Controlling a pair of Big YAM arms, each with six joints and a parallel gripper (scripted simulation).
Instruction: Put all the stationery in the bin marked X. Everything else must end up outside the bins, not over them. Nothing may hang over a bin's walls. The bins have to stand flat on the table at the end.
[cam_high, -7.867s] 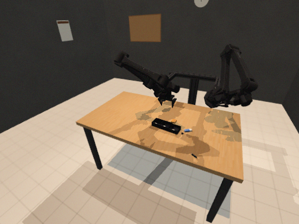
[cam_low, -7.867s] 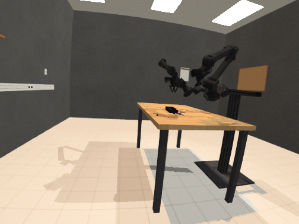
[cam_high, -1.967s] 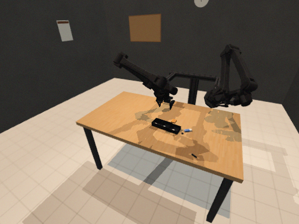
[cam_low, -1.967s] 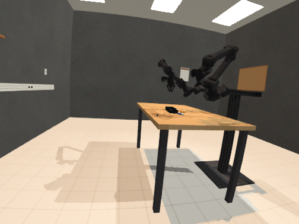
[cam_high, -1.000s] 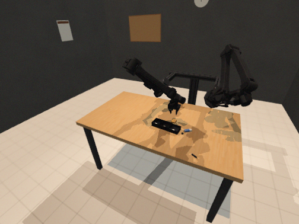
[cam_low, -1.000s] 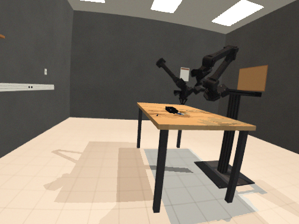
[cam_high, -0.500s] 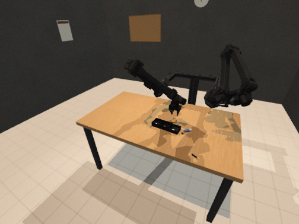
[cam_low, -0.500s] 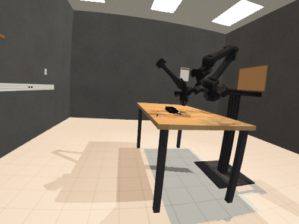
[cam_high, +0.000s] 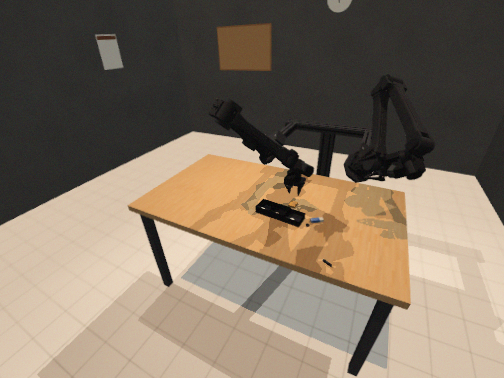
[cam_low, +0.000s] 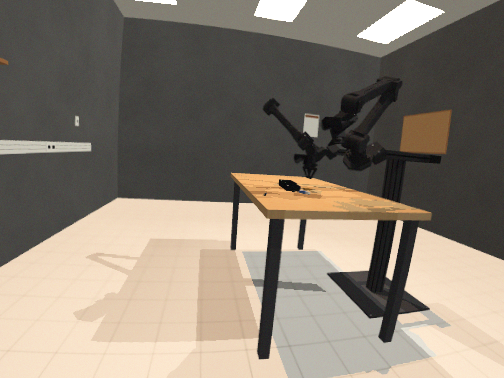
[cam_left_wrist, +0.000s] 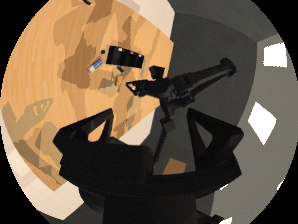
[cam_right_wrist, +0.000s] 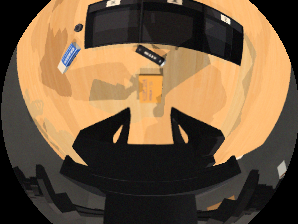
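Now: the orange item 8 cm below my right hand. Also, from my right hand: blue item 16 cm to the left, 8 cm ahead, 7 cm below; then black bin unit 12 cm ahead, 6 cm below, 3 cm to the right.
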